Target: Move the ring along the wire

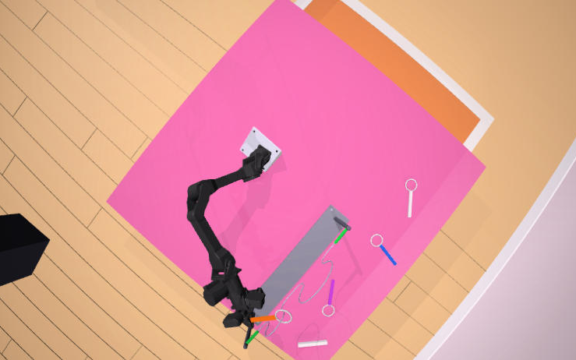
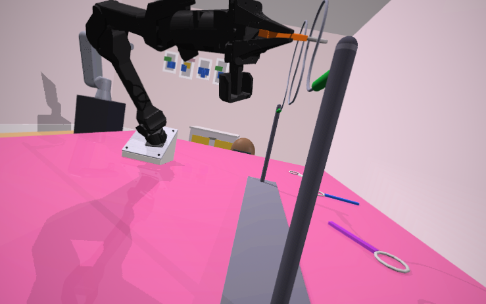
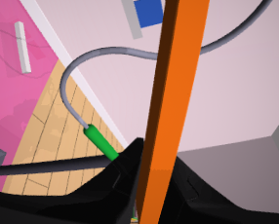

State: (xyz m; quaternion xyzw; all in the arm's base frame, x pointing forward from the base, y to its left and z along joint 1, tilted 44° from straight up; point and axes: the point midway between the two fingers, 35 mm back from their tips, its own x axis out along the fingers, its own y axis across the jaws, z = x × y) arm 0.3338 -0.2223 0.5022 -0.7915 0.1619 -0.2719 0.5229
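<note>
Now: the orange-handled ring 9 cm to the left of my gripper tip, 3 cm above it and 2 cm ahead of it. Round my gripper tip: purple-handled ring (32 cm below, 29 cm ahead, 14 cm to the left); white bar (34 cm ahead, 32 cm below, 7 cm to the right).
</note>
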